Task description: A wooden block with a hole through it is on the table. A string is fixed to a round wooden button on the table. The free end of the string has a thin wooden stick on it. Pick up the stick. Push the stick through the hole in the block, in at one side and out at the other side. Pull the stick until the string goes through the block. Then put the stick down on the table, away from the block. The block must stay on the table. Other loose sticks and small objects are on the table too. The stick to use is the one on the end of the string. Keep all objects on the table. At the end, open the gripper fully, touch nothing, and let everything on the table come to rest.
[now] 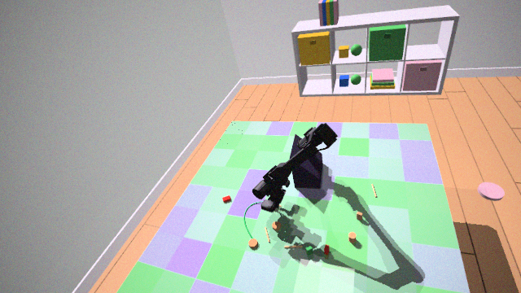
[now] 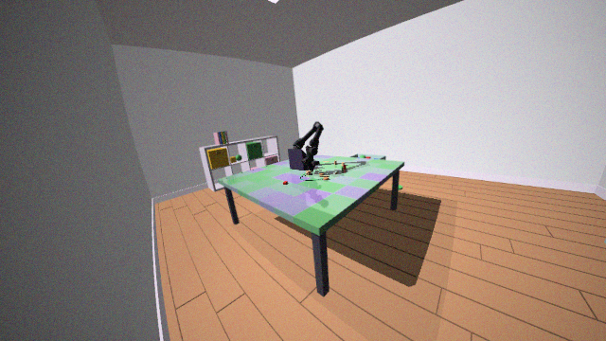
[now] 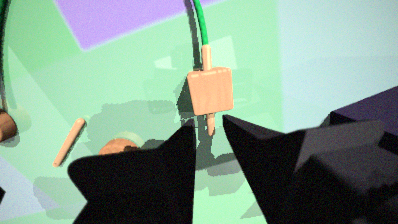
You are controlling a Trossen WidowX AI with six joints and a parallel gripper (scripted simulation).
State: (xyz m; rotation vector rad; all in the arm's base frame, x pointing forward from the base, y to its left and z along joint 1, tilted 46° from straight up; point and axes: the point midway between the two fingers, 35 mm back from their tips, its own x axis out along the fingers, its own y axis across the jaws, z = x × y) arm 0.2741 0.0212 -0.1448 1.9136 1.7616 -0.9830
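My gripper tip is now 1 cm past the wooden block and 3 cm to the left of it. The rest, counted from my gripper tip: wooden cylinder (13 cm ahead, 34 cm to the left); green block (21 cm ahead, 17 cm to the left).
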